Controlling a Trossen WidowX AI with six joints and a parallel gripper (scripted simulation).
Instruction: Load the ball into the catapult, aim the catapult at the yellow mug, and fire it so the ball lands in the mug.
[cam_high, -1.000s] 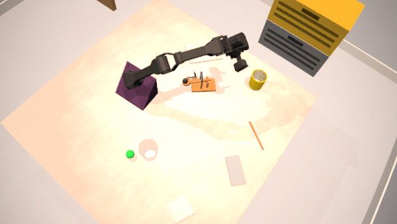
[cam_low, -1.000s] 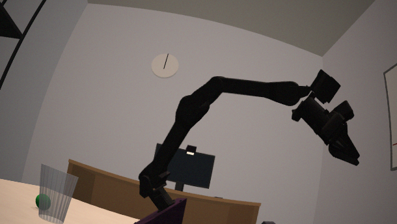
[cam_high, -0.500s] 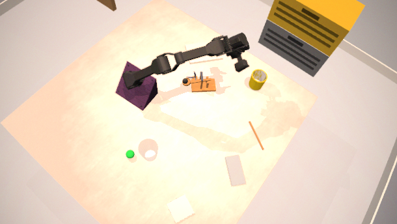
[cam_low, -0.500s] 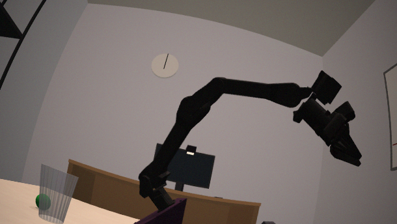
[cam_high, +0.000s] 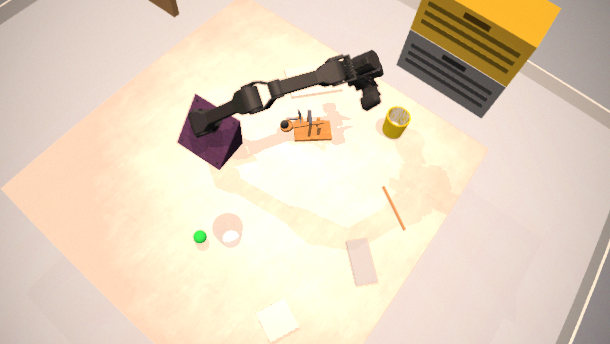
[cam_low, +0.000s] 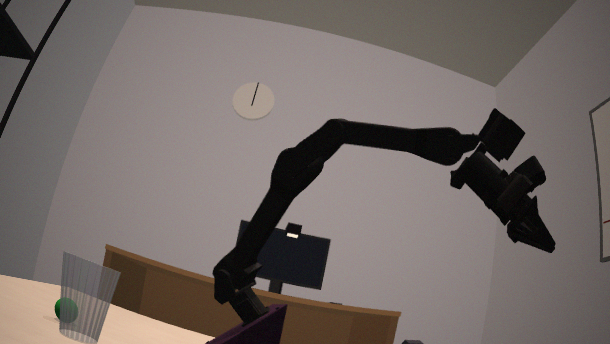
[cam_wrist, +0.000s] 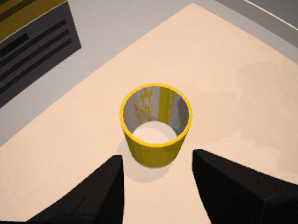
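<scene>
Right now the black ball is 220 mm to the right of my gripper tip, 220 mm behind it and 190 mm below it. The rest, counted from my gripper tip: yellow mug (220 mm below, 80 mm to the left, 80 mm ahead); pale sheet (300 mm behind, 250 mm below, 50 mm to the left); orange catapult (200 mm below, 180 mm behind, 170 mm to the right).
</scene>
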